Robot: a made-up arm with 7 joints.
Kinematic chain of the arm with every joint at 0, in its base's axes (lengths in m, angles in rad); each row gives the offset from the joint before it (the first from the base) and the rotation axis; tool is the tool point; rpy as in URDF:
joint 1: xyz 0 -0.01 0.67 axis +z
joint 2: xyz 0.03 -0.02 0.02 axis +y
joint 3: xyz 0.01 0 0.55 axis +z
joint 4: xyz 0.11 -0.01 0 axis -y
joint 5: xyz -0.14 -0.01 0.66 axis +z
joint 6: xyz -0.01 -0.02 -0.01 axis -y
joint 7: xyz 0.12 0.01 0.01 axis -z
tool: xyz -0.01 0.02 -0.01 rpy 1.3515 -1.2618 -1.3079
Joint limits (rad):
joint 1: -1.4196..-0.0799
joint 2: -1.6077..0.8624
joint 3: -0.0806..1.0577
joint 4: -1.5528..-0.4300
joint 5: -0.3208..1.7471
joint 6: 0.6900..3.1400
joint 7: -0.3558..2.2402
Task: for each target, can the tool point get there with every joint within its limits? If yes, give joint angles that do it. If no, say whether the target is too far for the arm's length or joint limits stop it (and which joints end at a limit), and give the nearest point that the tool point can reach.
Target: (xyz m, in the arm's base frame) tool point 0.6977 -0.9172 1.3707
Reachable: yes | joints -1.1095 0.5379 0.5570 -0.9496 1.0703 2.2233 1.4774
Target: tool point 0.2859 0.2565 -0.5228
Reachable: no: joint limits stop it (at a limit: joint 1, joint 2, joint 4, joint 6) | nearest point 1.0394 0.1243 0.4548 | short by 1.241 m
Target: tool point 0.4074 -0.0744 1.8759
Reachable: yes | joints -0.3314 -0.3884 0.0928 -1.2025 1.4489 1.2169 1.7175
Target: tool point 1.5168 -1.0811 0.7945
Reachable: no: too far | nearest point 1.0867 -0.7774 0.8588 | short by 0.530 m
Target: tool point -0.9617 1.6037 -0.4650
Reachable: no: too far | nearest point -0.6528 1.0853 0.7042 | short by 1.316 m
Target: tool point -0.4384 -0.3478 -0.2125
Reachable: no: joint limits stop it (at a limit: joint 1, joint 2, joint 3, joint 4, joint 6) | nearest point 0.0188 -1.0657 0.4383 | short by 1.071 m
